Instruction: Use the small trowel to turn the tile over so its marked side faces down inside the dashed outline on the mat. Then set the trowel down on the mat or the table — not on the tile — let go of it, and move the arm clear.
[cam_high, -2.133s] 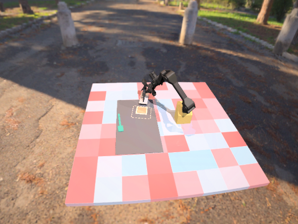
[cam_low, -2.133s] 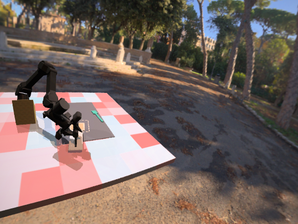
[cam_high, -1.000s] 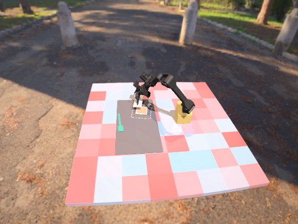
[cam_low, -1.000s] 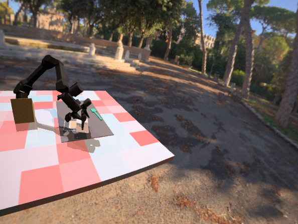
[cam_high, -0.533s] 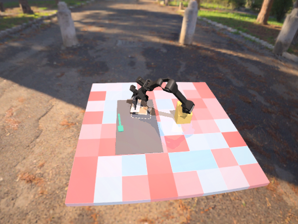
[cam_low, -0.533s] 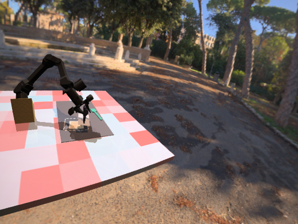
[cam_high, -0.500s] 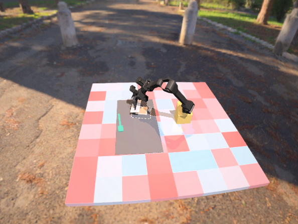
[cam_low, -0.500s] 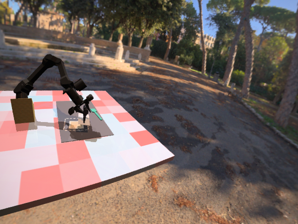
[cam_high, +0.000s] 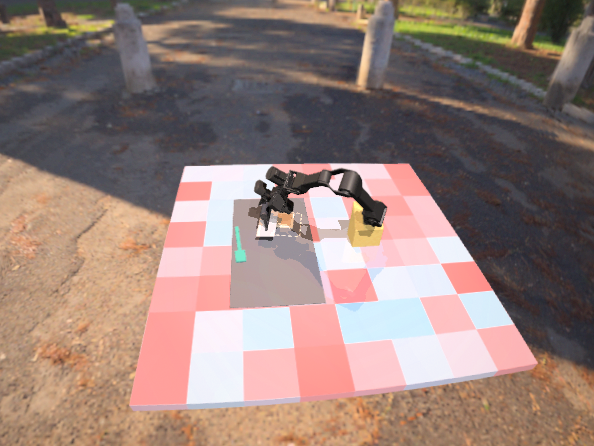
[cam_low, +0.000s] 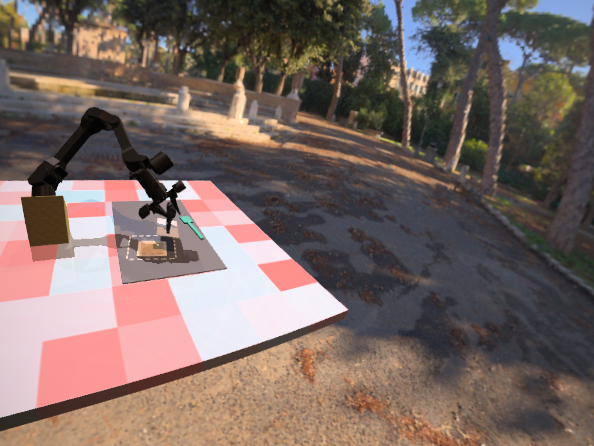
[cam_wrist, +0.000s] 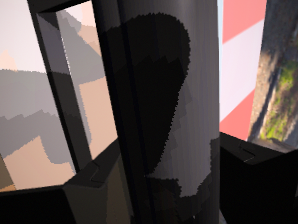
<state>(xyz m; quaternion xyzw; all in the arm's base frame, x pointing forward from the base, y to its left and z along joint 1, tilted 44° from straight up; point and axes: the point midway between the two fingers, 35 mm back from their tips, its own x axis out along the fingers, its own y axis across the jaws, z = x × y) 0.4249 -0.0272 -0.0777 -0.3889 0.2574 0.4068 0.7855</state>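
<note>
Now: the grey mat 120 mm below my gripper tip, 110 mm to the left of it and 50 mm behind it. From my gripper tip the other things lie so: small trowel 30 mm behind, 10 mm below; then green trowel-shaped tool 140 mm to the left, 100 mm below, 90 mm ahead; then tan tile 100 mm below, 90 mm behind, 40 mm to the right.
</note>
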